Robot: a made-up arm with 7 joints. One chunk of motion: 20 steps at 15 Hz.
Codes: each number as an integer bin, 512 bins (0 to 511) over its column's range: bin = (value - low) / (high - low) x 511, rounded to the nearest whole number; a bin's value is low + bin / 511 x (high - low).
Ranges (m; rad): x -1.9..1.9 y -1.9..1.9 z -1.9..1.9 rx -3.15..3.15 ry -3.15..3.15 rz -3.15..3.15
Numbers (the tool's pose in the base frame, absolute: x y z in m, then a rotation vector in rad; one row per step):
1: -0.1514 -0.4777 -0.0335 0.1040 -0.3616 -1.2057
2: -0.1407 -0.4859 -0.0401 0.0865 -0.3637 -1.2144
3: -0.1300 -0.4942 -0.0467 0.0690 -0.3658 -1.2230
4: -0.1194 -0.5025 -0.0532 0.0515 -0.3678 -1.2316
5: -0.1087 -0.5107 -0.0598 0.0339 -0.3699 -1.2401
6: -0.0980 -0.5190 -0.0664 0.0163 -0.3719 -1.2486
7: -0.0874 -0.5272 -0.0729 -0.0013 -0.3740 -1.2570
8: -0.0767 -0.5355 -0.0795 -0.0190 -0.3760 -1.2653
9: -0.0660 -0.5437 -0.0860 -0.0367 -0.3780 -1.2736
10: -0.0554 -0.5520 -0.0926 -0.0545 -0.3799 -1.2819
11: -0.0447 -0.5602 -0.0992 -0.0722 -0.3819 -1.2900
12: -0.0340 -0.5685 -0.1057 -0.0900 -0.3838 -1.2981
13: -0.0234 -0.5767 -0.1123 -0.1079 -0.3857 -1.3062
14: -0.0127 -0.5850 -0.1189 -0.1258 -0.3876 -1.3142
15: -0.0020 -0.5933 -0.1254 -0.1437 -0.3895 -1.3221
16: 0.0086 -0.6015 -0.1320 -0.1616 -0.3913 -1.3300
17: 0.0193 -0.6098 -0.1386 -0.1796 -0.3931 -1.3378
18: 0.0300 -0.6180 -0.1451 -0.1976 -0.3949 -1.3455
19: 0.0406 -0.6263 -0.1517 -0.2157 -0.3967 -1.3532
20: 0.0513 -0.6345 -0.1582 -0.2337 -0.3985 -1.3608
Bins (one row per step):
1: 235 191 251 264 226 158
2: 237 190 250 263 226 157
3: 238 189 249 261 226 156
4: 239 188 248 260 226 156
5: 241 187 247 258 225 155
6: 242 186 247 257 225 154
7: 244 185 246 255 225 154
8: 245 183 245 254 225 153
9: 247 182 244 253 225 152
10: 248 181 243 251 225 152
11: 249 180 242 250 225 151
12: 251 179 241 248 224 150
13: 252 178 240 247 224 150
14: 254 177 240 245 224 149
15: 255 176 239 244 224 148
16: 257 175 238 242 224 148
17: 258 173 237 241 224 147
18: 260 172 236 239 223 146
19: 261 171 235 238 223 146
20: 262 170 234 237 223 145

